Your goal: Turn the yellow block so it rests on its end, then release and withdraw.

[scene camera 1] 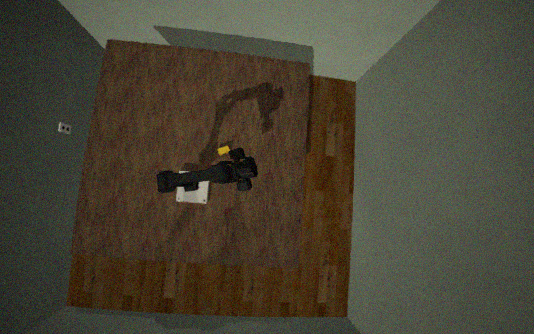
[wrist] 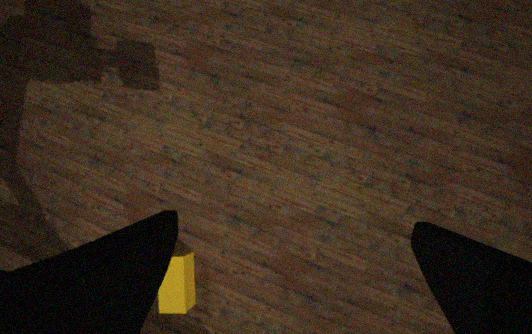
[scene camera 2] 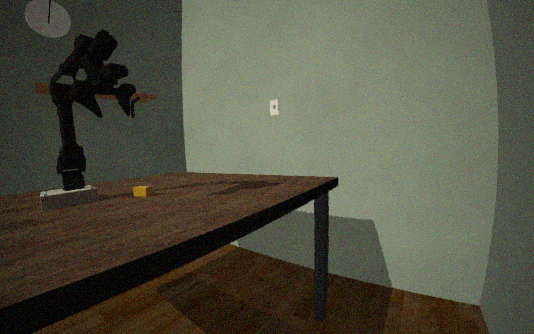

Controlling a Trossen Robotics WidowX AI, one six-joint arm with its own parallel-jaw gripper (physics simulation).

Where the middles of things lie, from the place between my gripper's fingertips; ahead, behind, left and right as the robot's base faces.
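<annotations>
My gripper: 250 mm higher than the yellow block (wrist: 177, 292), 120 mm short of it, 140 mm right of it.
</annotations>
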